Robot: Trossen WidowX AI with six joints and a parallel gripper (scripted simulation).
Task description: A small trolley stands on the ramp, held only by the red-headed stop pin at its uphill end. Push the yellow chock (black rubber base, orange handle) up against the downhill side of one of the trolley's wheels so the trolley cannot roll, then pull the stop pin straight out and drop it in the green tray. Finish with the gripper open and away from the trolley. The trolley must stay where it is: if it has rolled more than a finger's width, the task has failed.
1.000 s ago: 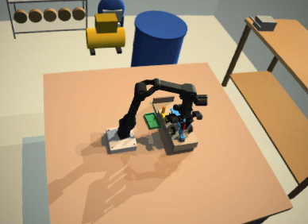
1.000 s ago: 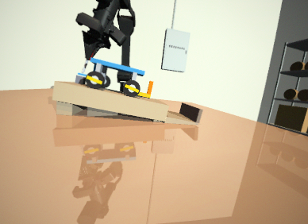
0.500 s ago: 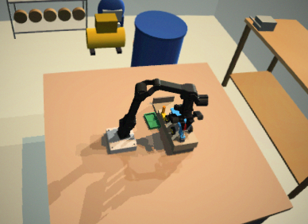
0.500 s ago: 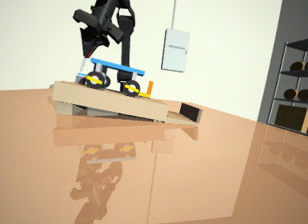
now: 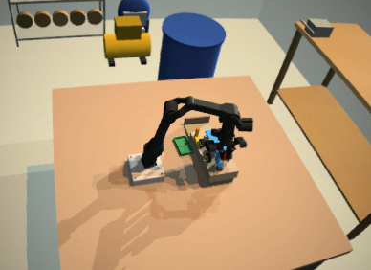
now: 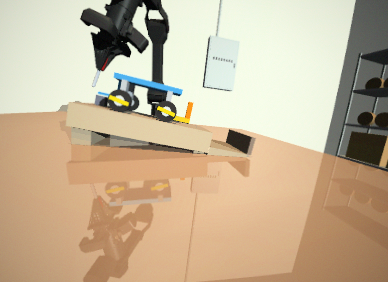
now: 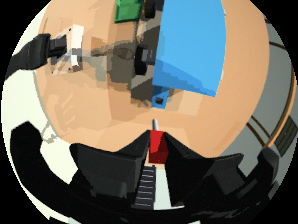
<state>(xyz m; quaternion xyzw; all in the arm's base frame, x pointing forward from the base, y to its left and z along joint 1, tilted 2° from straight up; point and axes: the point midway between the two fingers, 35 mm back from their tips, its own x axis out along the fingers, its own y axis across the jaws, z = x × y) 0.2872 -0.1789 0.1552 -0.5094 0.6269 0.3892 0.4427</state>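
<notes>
Now: the yellow chock 23 cm to the left of my gripper tip and 9 cm below it. The rest, counted from my gripper tip: blue-decked trolley: 4 cm ahead, 12 cm to the left, 6 cm below; red-headed stop pin: right at my gripper tip.
</notes>
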